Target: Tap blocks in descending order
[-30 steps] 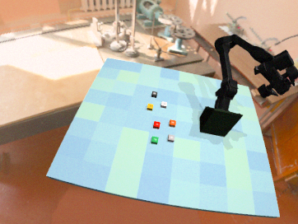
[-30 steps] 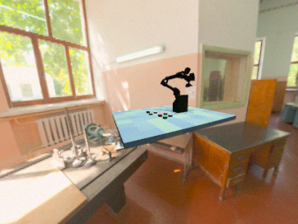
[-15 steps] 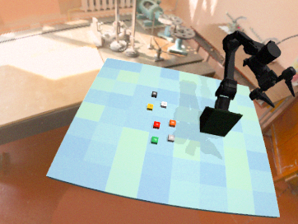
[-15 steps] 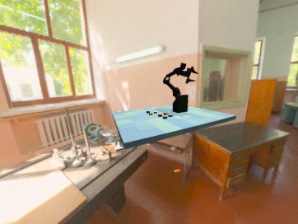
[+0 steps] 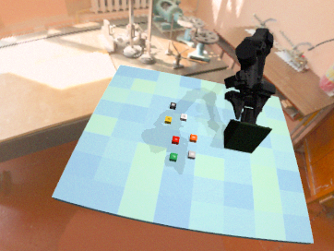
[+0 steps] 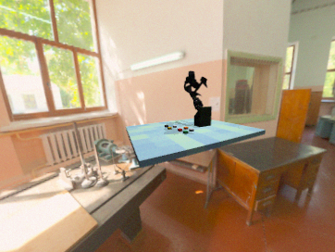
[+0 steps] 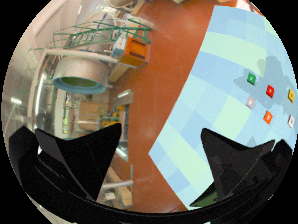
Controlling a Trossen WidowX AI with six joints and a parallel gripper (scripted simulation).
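Right now my gripper tip is 270 mm short of the black block, 290 mm to the left of it and 330 mm above it. The rest, counted from my gripper tip: green block (190 mm ahead, 20 mm to the left, 330 mm below); then orange block (120 mm ahead, 110 mm to the right, 330 mm below); then grey block (110 mm ahead, 20 mm to the right, 330 mm below).
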